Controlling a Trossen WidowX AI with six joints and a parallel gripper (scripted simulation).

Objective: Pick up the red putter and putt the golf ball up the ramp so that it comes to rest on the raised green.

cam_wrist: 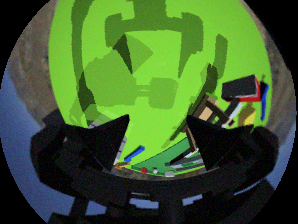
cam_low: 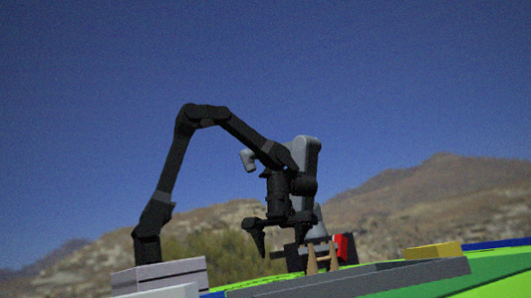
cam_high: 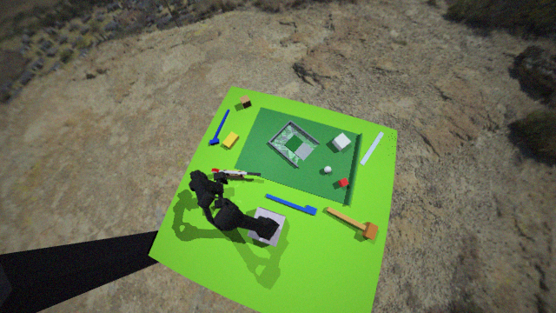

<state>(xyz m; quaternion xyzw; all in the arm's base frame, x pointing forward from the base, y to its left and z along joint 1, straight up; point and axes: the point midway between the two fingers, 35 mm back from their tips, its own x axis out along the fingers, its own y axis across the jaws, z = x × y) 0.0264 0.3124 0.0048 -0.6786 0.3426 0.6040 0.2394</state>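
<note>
The red putter lies 110 mm ahead of my gripper tip and 30 mm to the left of it. From my gripper tip the other things lie so: wooden rack 110 mm ahead, 40 mm to the left, 20 mm below; then blue putter 330 mm to the left, 320 mm ahead, 50 mm below; then yellow block 280 mm ahead, 200 mm to the left, 40 mm below.
</note>
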